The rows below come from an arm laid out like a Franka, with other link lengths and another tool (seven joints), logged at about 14 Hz.
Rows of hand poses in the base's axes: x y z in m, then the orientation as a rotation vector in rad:
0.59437 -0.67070 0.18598 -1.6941 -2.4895 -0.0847
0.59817 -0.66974 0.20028 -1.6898 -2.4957 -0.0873
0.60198 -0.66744 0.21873 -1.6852 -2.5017 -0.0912
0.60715 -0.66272 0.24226 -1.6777 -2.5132 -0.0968
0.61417 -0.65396 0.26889 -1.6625 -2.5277 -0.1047
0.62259 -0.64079 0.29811 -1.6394 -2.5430 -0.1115
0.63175 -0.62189 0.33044 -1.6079 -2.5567 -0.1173
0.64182 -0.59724 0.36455 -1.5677 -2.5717 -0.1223
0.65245 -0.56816 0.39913 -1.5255 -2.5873 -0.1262
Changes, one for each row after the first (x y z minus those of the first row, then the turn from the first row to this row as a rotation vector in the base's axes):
0.00380 0.00096 0.01430 0.0000 -0.0035 0.0045
0.00761 0.00326 0.03275 0.0008 -0.0073 0.0090
0.01278 0.00798 0.05628 0.0010 -0.0144 0.0169
0.01980 0.01674 0.08291 0.0035 -0.0213 0.0301
0.02822 0.02991 0.11213 0.0077 -0.0253 0.0480
0.03738 0.04881 0.14446 0.0147 -0.0246 0.0702
0.04745 0.07346 0.17857 0.0234 -0.0214 0.0980
0.05808 0.10254 0.21315 0.0315 -0.0179 0.1272

